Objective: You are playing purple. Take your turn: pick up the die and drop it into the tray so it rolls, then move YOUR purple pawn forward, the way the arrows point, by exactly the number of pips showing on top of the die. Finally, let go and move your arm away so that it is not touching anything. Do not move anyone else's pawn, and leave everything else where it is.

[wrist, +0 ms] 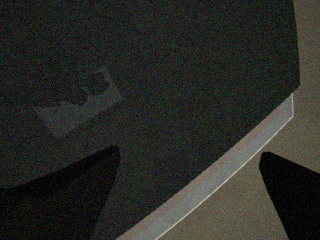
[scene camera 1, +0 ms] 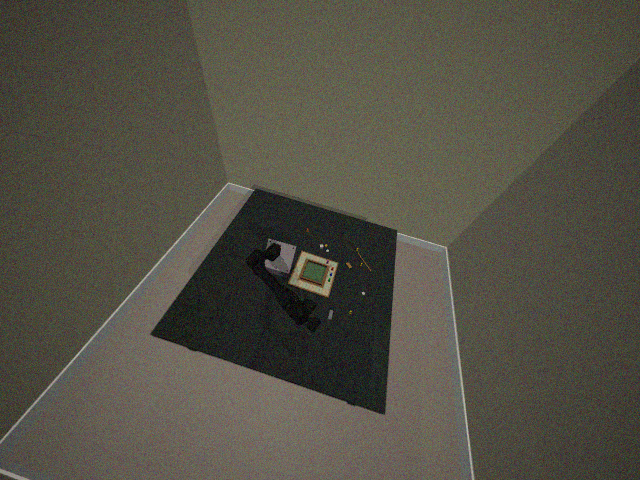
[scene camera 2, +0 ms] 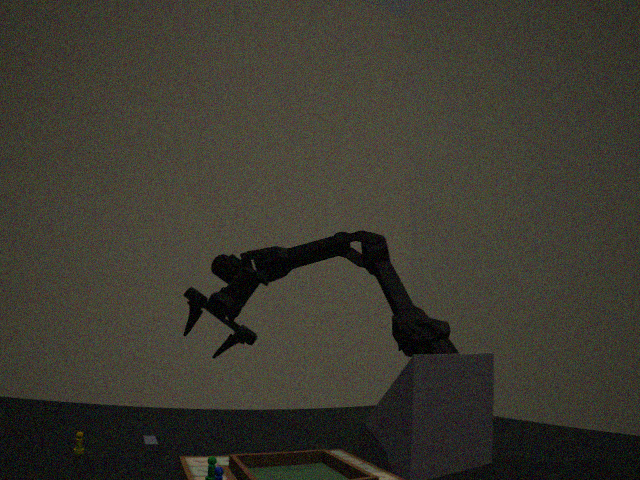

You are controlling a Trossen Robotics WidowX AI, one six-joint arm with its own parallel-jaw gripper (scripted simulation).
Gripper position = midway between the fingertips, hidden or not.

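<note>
Scene camera 2 shows my gripper (scene camera 2: 198, 346), open and holding nothing. The wrist view shows the gripper (wrist: 190, 156) too.
</note>
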